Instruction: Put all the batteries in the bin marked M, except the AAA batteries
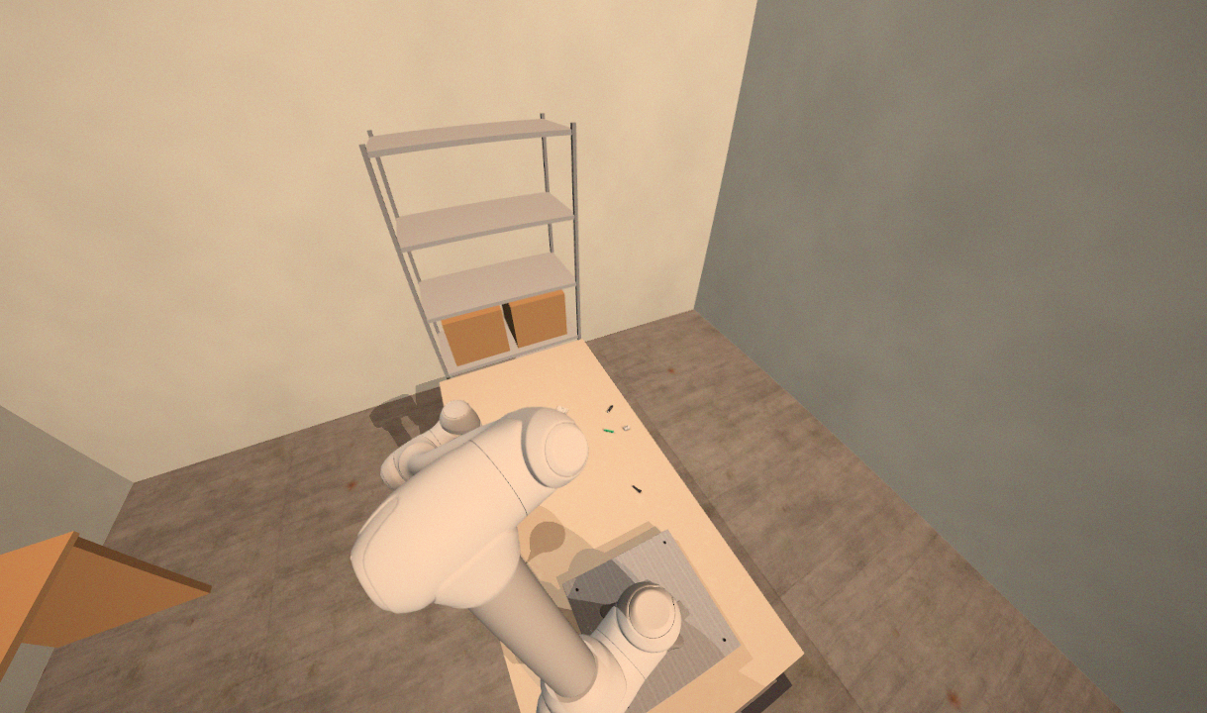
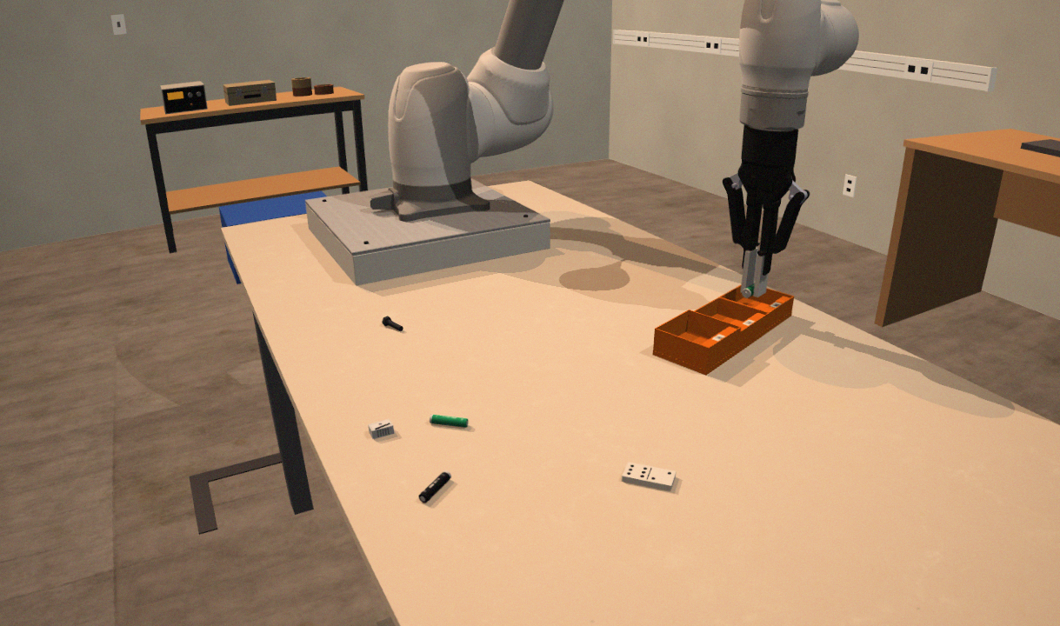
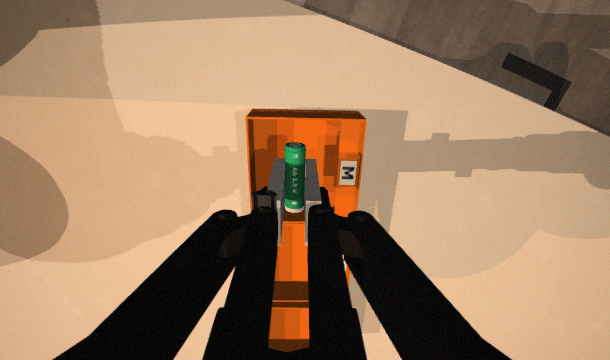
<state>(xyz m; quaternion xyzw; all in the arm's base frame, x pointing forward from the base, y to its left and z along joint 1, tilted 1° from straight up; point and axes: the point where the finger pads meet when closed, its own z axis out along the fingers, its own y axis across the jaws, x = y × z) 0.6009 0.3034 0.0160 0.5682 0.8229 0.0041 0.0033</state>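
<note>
Right now my hand is 4 cm short of the orange three-compartment tray, 8 cm to the left of it and 5 cm above it. Also, from my hand: small black bolt 20 cm behind, 50 cm to the right, 6 cm below; white domino 27 cm ahead, 36 cm to the right, 6 cm below; green battery 3 cm below.
</note>
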